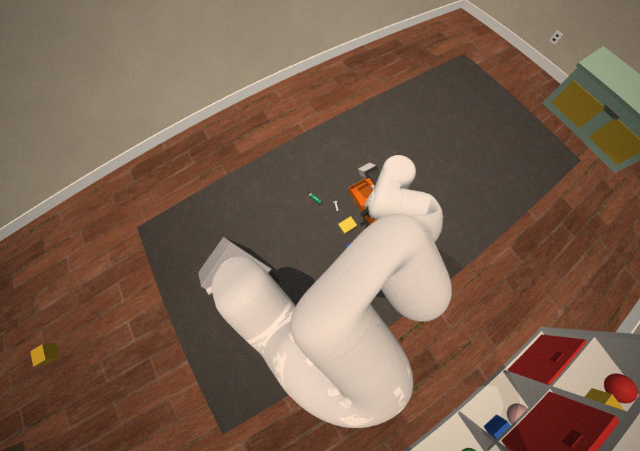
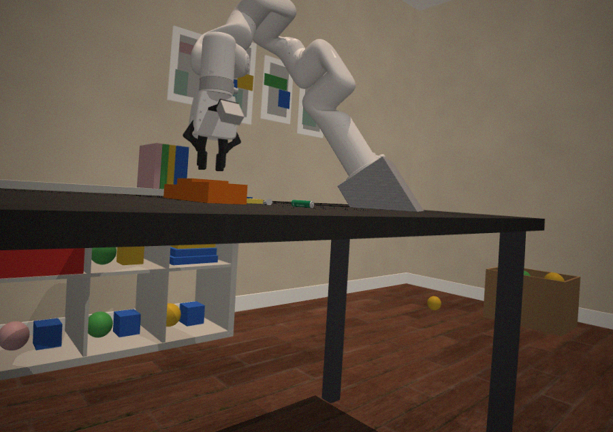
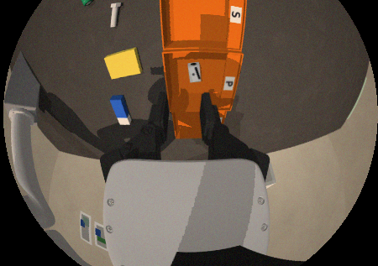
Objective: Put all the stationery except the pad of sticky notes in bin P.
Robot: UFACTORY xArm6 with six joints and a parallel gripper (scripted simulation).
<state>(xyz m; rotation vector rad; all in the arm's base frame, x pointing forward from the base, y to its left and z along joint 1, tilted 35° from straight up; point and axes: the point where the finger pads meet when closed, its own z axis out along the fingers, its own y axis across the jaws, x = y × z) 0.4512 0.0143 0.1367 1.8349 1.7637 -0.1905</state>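
Now: the eraser 130 mm behind my hand, 80 mm below it and 60 mm to the right of it. From my hand the other things lie so: sticky notes pad: 90 mm behind, 80 mm below, 30 mm to the left; then orange bin: 70 mm below, 20 mm ahead, 10 mm to the left; then white item: 70 mm below, 10 mm to the left, 10 mm ahead.
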